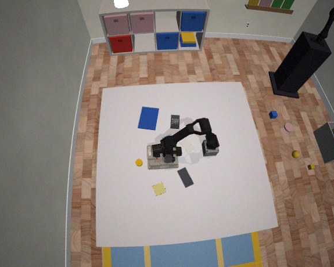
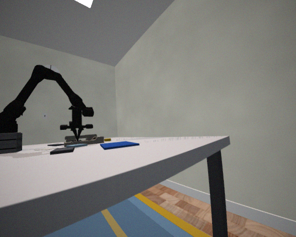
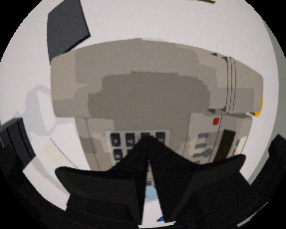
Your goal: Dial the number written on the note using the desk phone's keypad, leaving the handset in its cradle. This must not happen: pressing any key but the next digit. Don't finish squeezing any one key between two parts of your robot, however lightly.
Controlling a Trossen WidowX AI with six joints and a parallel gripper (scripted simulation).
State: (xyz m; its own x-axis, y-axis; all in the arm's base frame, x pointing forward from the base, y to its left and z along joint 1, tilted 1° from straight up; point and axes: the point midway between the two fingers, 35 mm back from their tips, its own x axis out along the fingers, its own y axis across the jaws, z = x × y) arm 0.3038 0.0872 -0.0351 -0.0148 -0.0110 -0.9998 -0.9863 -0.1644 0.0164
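Now: hand 4 cm short of the beige desk phone, 1 cm to the right of it and 4 cm above it. Also, from my hand: dark grey card (14 cm behind, 14 cm to the left, 6 cm below); handset (2 cm ahead, 6 cm to the left, 2 cm below); cream note (14 cm behind, 10 cm to the right, 6 cm below).
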